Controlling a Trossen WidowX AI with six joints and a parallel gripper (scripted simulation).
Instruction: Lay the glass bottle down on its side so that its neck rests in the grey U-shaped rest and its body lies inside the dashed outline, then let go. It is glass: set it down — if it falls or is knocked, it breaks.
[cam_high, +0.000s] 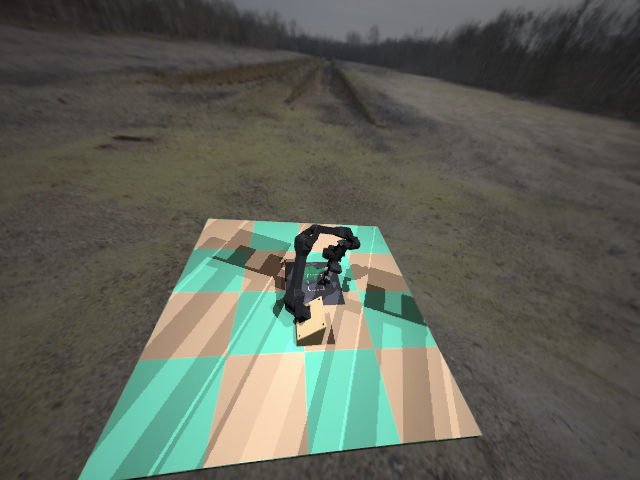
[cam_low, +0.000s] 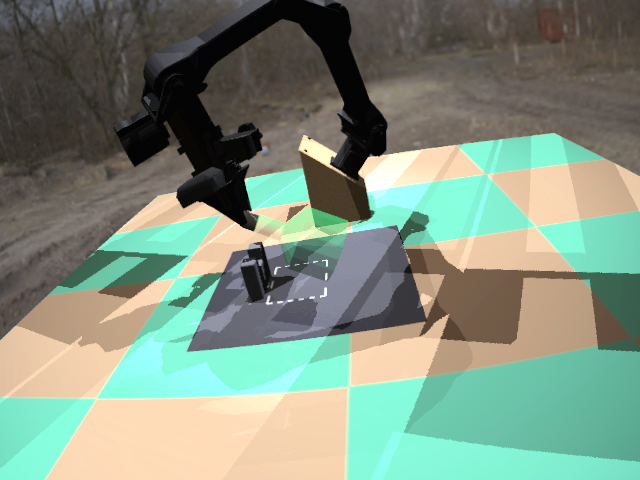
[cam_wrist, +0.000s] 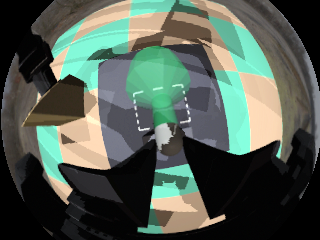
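Now: gripper tip 5 cm to the right of the green glass bottle and 3 cm above it. Round my gripper tip: dark mat: 11 cm below, 7 cm to the left.
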